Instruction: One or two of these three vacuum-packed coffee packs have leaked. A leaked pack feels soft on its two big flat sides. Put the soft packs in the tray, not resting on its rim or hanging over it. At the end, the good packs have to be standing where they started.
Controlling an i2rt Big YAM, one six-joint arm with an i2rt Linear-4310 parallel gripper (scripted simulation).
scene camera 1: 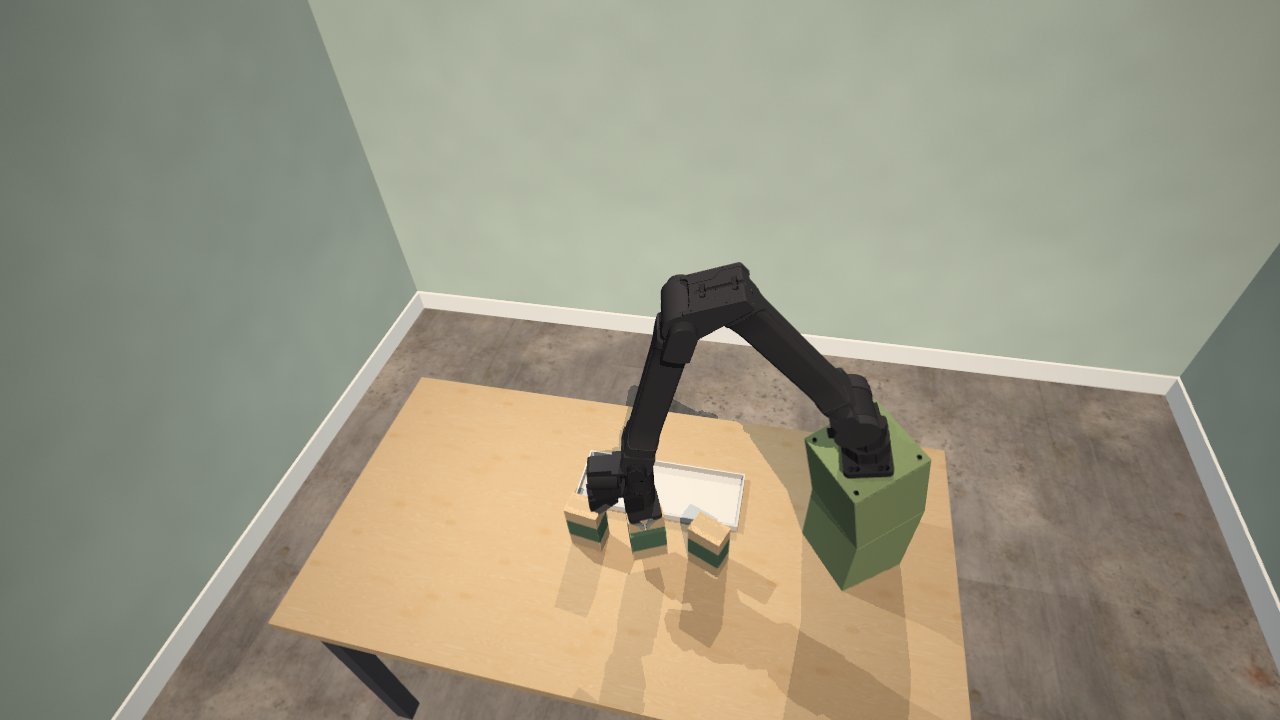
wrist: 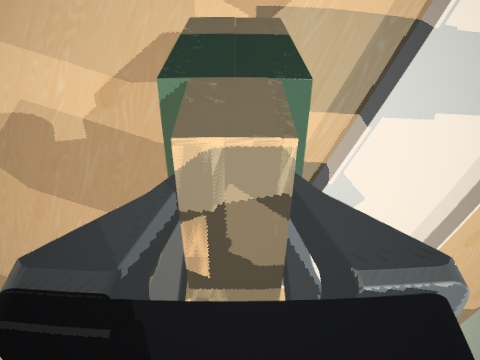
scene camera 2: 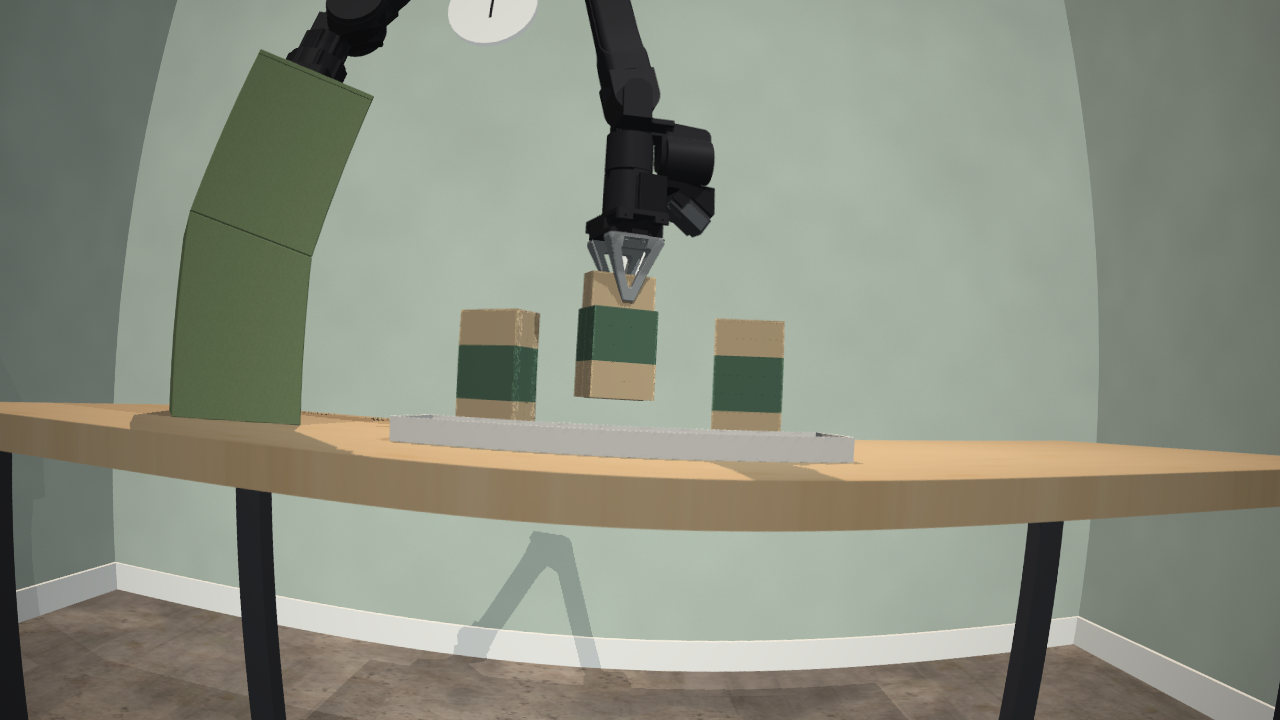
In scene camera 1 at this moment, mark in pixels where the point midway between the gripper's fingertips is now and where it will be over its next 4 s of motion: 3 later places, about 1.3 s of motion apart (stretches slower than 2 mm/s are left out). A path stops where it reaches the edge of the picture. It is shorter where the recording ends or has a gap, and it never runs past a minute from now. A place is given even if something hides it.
The gripper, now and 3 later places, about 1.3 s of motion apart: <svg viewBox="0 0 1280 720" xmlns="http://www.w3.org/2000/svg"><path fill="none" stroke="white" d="M643 522L661 455L662 464L654 439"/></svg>
